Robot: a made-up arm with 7 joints. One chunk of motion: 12 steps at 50 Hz.
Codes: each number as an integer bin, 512 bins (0 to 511) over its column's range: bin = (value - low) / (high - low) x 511, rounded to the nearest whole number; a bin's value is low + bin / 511 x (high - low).
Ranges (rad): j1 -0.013..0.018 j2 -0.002..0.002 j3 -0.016..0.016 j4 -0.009..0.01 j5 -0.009..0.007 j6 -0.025..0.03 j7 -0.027..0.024
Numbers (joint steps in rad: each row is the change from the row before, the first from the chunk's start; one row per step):
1: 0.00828 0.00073 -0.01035 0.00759 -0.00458 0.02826 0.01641
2: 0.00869 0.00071 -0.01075 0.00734 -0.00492 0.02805 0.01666
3: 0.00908 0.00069 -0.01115 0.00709 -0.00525 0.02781 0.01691
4: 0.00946 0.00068 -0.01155 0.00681 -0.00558 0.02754 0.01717
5: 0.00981 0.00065 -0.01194 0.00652 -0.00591 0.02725 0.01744
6: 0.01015 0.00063 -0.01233 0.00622 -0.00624 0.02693 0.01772
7: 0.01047 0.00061 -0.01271 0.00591 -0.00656 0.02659 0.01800
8: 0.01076 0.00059 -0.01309 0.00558 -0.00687 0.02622 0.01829
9: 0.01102 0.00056 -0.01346 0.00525 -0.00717 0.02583 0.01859
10: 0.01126 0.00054 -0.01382 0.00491 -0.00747 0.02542 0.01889
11: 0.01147 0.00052 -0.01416 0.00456 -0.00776 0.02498 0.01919
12: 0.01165 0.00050 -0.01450 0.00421 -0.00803 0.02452 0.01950
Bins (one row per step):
1: 351 349 90 446 141 495 435
2: 358 346 84 439 130 493 437
3: 364 344 77 433 120 491 440
4: 370 342 71 425 109 488 443
5: 376 339 65 417 99 485 445
6: 382 336 59 409 88 482 448
7: 387 333 53 401 78 479 451
8: 392 331 46 392 68 476 454
9: 396 327 41 383 58 472 457
10: 400 324 35 374 49 468 460
11: 403 322 29 365 40 464 463
12: 406 319 24 355 31 460 466

